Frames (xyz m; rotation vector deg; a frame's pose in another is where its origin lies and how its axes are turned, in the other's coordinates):
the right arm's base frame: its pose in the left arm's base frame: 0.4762 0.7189 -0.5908 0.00 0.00 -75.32
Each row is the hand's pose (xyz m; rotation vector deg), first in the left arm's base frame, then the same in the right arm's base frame.
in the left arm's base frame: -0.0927 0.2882 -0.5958 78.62 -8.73 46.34
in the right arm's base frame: 0.2725 -0.6595 -0.0050 79.24 48.22 106.81
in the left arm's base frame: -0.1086 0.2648 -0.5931 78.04 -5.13 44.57
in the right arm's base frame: 0.2911 -0.6808 -0.0023 75.84 50.96 105.46
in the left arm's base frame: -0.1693 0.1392 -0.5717 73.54 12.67 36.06
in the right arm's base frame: 0.3972 -0.7713 0.0191 57.95 63.10 98.63
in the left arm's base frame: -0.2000 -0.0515 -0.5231 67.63 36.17 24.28
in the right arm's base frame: 0.5739 -0.8494 0.0677 35.20 78.31 86.57
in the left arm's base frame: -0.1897 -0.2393 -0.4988 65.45 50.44 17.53
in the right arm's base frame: 0.7582 -0.8870 0.0920 23.14 88.09 77.95
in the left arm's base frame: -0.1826 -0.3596 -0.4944 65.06 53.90 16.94
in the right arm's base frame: 0.8763 -0.9106 0.0964 20.44 90.68 76.69
